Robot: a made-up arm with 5 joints.
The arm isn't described. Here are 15 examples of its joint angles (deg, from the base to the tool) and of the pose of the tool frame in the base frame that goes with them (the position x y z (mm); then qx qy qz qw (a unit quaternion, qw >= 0)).
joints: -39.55 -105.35 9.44 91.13 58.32
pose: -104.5 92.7 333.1 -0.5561 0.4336 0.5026 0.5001
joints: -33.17 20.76 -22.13 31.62 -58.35
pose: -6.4 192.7 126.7 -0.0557 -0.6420 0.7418 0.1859
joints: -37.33 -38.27 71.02 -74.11 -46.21
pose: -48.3 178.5 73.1 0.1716 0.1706 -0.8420 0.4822
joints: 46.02 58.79 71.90 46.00 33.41
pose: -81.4 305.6 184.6 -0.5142 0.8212 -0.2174 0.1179
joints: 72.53 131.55 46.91 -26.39 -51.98
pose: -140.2 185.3 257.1 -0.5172 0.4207 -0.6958 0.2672
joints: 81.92 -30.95 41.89 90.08 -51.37
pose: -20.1 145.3 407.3 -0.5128 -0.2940 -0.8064 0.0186
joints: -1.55 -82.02 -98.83 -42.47 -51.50
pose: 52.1 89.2 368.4 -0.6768 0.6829 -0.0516 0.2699
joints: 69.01 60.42 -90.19 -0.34 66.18
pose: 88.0 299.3 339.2 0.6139 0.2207 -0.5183 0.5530
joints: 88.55 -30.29 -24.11 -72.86 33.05
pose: -3.3 110.6 388.8 -0.6691 0.6805 -0.1922 0.2287
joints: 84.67 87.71 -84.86 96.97 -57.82
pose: 106.5 270.2 259.7 -0.1713 -0.3318 0.3986 0.8377
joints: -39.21 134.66 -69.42 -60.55 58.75
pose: -50.3 -10.7 119.9 -0.4081 0.2351 -0.4886 0.7345
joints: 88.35 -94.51 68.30 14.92 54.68
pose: -5.5 -12.5 443.6 0.4328 0.6368 0.4372 0.4647
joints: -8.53 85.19 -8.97 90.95 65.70
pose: -42.3 167.8 25.2 0.2334 -0.7407 0.0864 0.6241
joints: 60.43 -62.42 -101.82 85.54 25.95
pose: 126.9 39.9 394.8 0.5537 -0.1335 -0.7969 0.2011
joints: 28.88 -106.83 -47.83 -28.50 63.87
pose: -100.8 79.1 303.8 -0.7996 0.4092 -0.1133 0.4246
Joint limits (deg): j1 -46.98..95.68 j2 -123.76..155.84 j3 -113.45..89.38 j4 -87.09..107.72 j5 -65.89..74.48
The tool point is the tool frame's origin. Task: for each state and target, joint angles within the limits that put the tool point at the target. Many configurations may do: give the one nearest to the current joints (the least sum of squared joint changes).
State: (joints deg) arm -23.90 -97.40 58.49 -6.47 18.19
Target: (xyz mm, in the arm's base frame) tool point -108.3 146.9 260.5
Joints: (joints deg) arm -46.98 -116.18 45.10 4.35 -26.97
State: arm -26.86 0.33 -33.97 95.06 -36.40
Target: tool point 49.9 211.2 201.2
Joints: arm -15.45 1.98 -39.98 90.03 -32.05
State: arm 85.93 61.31 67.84 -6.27 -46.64
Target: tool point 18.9 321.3 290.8
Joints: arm 73.18 28.71 89.38 -49.79 -7.44
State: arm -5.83 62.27 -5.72 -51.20 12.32
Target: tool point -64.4 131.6 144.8
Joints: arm -9.19 63.12 -16.65 -87.09 36.69
